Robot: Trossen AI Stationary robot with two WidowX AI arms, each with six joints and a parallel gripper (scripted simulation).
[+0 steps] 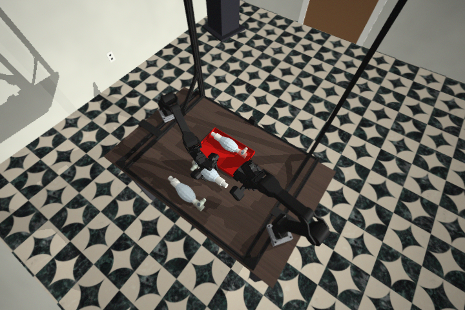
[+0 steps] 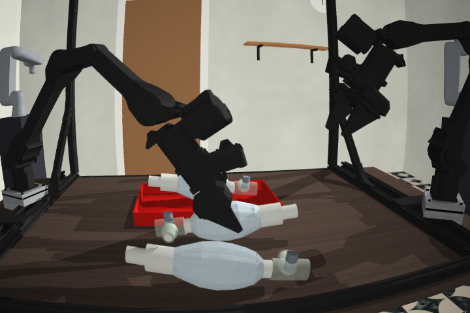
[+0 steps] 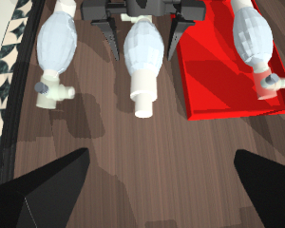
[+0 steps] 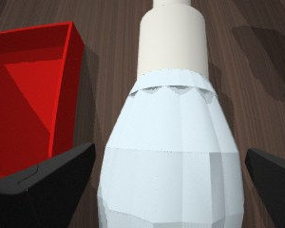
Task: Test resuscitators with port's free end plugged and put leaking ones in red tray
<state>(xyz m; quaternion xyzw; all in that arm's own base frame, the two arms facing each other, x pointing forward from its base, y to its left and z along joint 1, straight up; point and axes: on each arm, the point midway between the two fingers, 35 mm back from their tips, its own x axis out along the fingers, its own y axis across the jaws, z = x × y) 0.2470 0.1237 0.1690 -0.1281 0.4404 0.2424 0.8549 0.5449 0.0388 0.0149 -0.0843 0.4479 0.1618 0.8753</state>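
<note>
Now: the red tray 17 cm behind my right hand, 7 cm to the right of it and 5 cm below it.
</note>
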